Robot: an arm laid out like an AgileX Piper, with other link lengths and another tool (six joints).
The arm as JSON. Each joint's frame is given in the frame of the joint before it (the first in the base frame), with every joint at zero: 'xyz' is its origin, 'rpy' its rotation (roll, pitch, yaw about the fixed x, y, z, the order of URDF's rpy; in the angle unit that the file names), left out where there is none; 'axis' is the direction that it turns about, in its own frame. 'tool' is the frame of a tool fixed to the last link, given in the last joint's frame.
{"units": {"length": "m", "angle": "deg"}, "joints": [
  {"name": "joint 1", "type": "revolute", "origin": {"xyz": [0.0, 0.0, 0.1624]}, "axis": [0.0, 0.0, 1.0]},
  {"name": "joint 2", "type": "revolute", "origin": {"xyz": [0.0, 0.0, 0.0]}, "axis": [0.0, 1.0, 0.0]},
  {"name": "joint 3", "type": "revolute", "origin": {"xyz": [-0.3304, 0.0, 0.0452]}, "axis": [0.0, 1.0, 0.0]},
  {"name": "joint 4", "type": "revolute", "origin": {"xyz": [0.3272, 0.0, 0.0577]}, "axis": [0.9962, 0.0, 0.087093]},
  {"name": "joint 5", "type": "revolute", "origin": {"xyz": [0.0, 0.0, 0.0]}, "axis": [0.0, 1.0, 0.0]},
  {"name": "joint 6", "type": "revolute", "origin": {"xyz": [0.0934, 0.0, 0.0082]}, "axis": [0.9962, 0.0, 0.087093]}
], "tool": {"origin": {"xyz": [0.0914, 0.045, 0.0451], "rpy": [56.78, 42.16, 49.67]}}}
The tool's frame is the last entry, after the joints.
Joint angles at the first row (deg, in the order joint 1, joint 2, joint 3, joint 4, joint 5, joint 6):
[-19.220 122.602 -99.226 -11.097 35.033 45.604]
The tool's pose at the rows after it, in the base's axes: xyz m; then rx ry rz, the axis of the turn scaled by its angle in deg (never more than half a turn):
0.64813, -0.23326, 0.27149, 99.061, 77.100, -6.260
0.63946, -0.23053, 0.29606, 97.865, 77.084, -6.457
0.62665, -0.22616, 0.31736, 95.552, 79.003, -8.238
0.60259, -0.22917, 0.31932, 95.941, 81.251, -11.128
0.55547, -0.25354, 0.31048, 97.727, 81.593, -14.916
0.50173, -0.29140, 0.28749, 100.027, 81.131, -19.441
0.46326, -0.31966, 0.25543, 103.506, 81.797, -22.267
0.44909, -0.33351, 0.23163, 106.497, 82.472, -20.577
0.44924, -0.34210, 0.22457, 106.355, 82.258, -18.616
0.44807, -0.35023, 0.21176, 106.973, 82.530, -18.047
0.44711, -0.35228, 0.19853, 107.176, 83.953, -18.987
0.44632, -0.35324, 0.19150, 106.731, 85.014, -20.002
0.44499, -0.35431, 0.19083, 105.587, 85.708, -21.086
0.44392, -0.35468, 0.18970, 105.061, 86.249, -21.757
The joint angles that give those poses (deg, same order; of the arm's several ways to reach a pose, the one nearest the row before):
[-19.220 118.200 -99.226 -11.363 36.592 44.464]
[-19.221 115.668 -99.225 -11.453 38.499 43.371]
[-19.220 112.966 -99.183 -11.877 41.811 40.664]
[-20.176 109.854 -96.299 -11.813 44.807 38.778]
[-24.060 104.643 -88.548 -11.771 44.577 36.630]
[-30.061 100.730 -80.383 -11.783 42.378 33.563]
[-35.180 100.051 -75.318 -10.072 40.918 30.147]
[-38.426 101.227 -73.288 -5.047 39.095 25.395]
[-39.910 102.370 -73.142 -1.811 36.913 21.721]
[-41.037 103.970 -73.143 0.001 35.753 19.588]
[-41.222 105.257 -73.142 -0.510 35.814 19.256]
[-41.222 105.911 -73.143 -1.518 35.855 19.256]
[-41.222 105.921 -73.143 -2.867 35.853 19.256]
[-41.223 105.967 -73.142 -3.622 36.016 19.254]

